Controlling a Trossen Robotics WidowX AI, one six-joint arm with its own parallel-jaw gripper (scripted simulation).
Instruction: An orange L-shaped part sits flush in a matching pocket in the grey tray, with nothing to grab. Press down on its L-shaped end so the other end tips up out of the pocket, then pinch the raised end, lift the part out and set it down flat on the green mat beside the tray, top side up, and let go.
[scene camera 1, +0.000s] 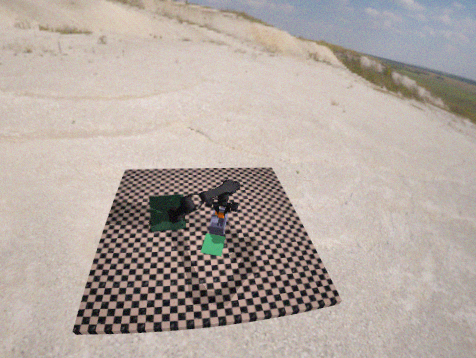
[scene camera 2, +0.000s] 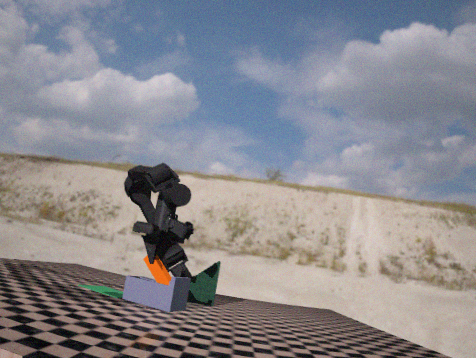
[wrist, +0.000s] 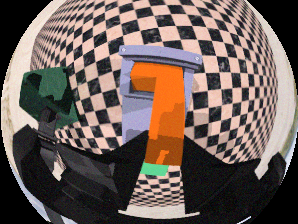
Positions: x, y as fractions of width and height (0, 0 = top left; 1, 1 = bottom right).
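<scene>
My gripper (wrist: 0.55, 0.61) is here in the wrist view, and my gripper is 10 cm from the lens. As for the orange L-shaped part (wrist: 0.56, 0.54), it is 9 cm from the lens.
</scene>
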